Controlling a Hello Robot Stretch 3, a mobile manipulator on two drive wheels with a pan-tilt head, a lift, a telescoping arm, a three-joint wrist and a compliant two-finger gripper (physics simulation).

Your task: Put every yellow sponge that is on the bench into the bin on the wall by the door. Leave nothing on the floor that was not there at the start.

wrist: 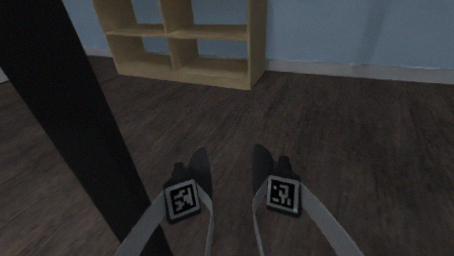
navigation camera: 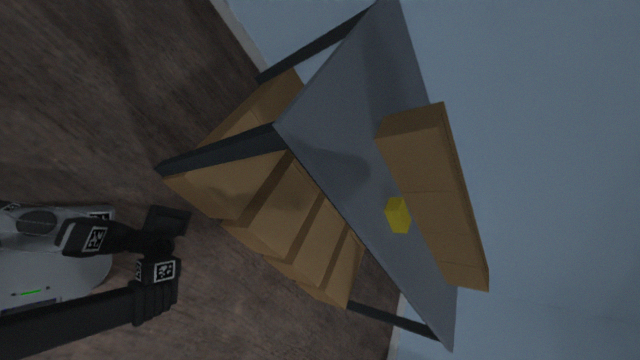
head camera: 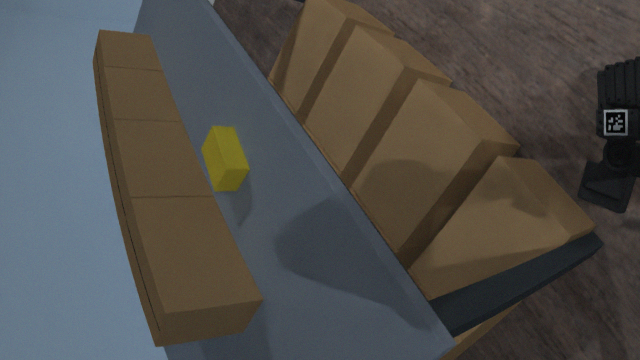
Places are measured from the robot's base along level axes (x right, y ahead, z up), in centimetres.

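Pixels of known places: gripper, fingertip midpoint: point(wrist: 231, 164); robot's base, origin of the base link: point(navigation camera: 37, 221).
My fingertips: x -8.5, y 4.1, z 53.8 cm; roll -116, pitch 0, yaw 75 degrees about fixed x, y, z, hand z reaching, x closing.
Observation:
Ahead of a thing's pixels: the offset from my fingertips to its top centre. "pt": to the spot under its first point. Level surfaces: height alone.
A yellow sponge {dy -3.8, dx +83.4, dz +42.2 cm} point(head camera: 225, 157) point(navigation camera: 398, 215) lies on the grey bench {dz +37.7 cm} point(head camera: 280, 140) point(navigation camera: 325, 110), close in front of the row of cardboard boxes along the wall. My gripper point(wrist: 231, 164) is open in the wrist view, its fingers apart with bare floor showing between them. The sponge does not show in the wrist view. In the head and navigation views my wrist is low over the floor on the open side of the bench, away from the sponge; the fingertips cannot be made out there. The bin and the door do not show in the head and navigation views.
Boxes point(head camera: 165, 155) point(navigation camera: 435, 170) line the wall side of the bench. Larger boxes point(head camera: 420, 135) point(navigation camera: 272, 205) stand under it and stick out in front. Dark bench legs {pt dy +15.3, dx +41.1, dz +9.6 cm} point(head camera: 515, 285) point(navigation camera: 225, 147) stand at its ends. A wooden shelf unit point(wrist: 257, 45) stands against the wall in the wrist view.

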